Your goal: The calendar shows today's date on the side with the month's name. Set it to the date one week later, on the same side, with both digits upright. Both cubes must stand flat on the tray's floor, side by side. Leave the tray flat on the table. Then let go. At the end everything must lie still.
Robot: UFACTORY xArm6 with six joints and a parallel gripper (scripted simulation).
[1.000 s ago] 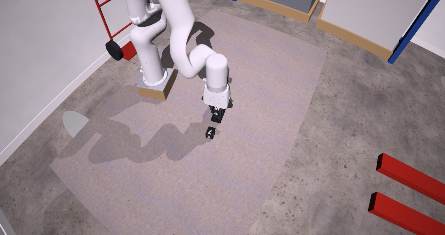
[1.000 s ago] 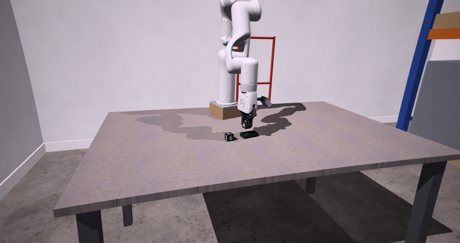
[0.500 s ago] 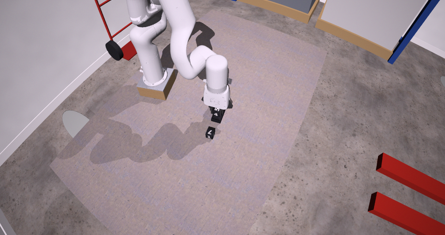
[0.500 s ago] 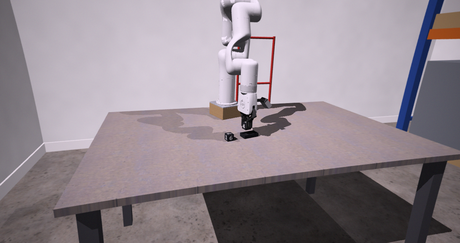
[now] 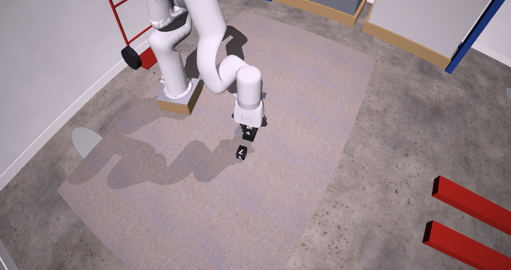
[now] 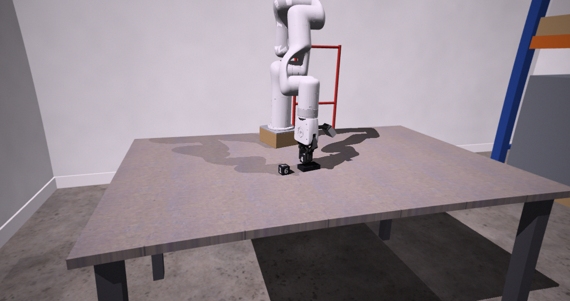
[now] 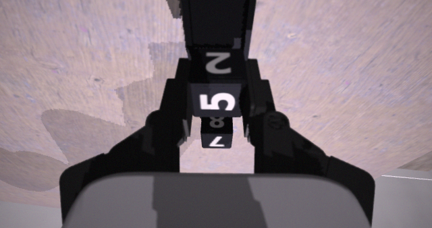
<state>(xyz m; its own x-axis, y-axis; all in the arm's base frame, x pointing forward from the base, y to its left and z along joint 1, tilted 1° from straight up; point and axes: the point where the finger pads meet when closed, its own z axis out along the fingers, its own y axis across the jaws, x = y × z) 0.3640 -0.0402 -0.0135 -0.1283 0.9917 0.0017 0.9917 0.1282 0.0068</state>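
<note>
Right now the black tray is 2 cm to the left of my hand and 5 cm below it.
</note>
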